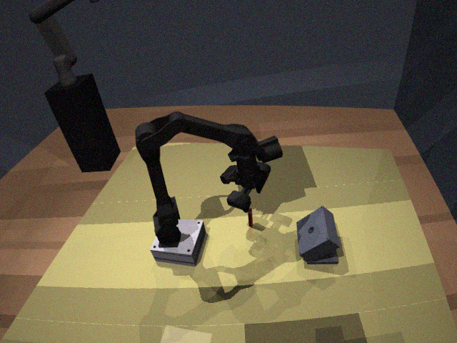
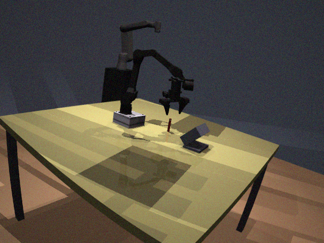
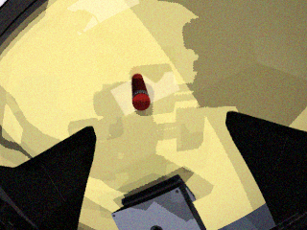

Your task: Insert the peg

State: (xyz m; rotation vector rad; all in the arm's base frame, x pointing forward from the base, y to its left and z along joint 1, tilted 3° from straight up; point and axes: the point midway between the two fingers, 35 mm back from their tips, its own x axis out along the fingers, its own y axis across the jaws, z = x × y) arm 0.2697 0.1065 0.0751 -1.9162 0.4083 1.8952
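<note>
My gripper tip is now 1 cm past the red peg, 1 cm to the left of it and 5 cm above it. Round my gripper tip: sloped panel 19 cm ahead, 11 cm to the right, 4 cm below.
</note>
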